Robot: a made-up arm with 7 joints. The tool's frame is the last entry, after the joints.
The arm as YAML. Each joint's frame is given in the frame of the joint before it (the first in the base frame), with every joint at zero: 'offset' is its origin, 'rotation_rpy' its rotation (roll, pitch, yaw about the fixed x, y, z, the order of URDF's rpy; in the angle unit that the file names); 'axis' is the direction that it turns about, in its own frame. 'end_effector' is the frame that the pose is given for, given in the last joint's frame.
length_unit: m
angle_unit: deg
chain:
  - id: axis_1
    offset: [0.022, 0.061, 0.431]
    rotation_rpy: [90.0, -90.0, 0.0]
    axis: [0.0, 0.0, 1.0]
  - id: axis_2
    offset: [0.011, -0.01, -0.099]
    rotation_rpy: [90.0, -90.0, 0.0]
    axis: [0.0, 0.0, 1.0]
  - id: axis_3
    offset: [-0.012, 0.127, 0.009]
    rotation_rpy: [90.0, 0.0, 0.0]
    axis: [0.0, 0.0, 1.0]
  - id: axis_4
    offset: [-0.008, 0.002, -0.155]
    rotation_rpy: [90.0, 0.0, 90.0]
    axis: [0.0, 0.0, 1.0]
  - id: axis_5
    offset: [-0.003, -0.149, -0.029]
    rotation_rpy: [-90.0, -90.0, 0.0]
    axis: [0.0, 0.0, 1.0]
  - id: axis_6
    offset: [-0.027, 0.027, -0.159]
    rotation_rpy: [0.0, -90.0, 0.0]
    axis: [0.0, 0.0, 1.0]
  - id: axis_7
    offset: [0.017, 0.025, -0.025]
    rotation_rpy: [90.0, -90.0, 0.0]
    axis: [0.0, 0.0, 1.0]
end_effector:
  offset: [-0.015, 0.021, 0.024]
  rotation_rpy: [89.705, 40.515, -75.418]
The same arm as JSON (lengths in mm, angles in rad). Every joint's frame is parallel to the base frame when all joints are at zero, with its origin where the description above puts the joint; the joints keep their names.
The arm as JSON. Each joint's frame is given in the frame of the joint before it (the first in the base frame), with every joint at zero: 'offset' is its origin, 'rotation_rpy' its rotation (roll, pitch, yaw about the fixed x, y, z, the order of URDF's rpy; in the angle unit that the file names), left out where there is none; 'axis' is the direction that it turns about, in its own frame. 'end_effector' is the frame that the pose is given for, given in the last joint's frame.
{
  "length_unit": "mm",
  "angle_unit": "rad",
  "chain": [
    {
      "id": "axis_1",
      "offset": [
        22.0,
        61.0,
        431.0
      ],
      "axis": [
        0.0,
        -1.0,
        0.0
      ]
    },
    {
      "id": "axis_2",
      "offset": [
        10.0,
        99.0,
        11.0
      ],
      "axis": [
        1.0,
        0.0,
        0.0
      ]
    },
    {
      "id": "axis_3",
      "offset": [
        9.0,
        12.0,
        -127.0
      ],
      "axis": [
        0.0,
        0.0,
        1.0
      ]
    },
    {
      "id": "axis_4",
      "offset": [
        2.0,
        8.0,
        -155.0
      ],
      "axis": [
        0.0,
        -1.0,
        0.0
      ]
    },
    {
      "id": "axis_5",
      "offset": [
        -3.0,
        29.0,
        -149.0
      ],
      "axis": [
        0.0,
        0.0,
        1.0
      ]
    },
    {
      "id": "axis_6",
      "offset": [
        27.0,
        27.0,
        -159.0
      ],
      "axis": [
        0.0,
        1.0,
        0.0
      ]
    },
    {
      "id": "axis_7",
      "offset": [
        25.0,
        -25.0,
        17.0
      ],
      "axis": [
        -1.0,
        0.0,
        0.0
      ]
    }
  ],
  "end_effector": {
    "offset": [
      -24.0,
      -15.0,
      -21.0
    ],
    "rotation_rpy": [
      1.1848,
      -0.8268,
      0.2865
    ]
  }
}

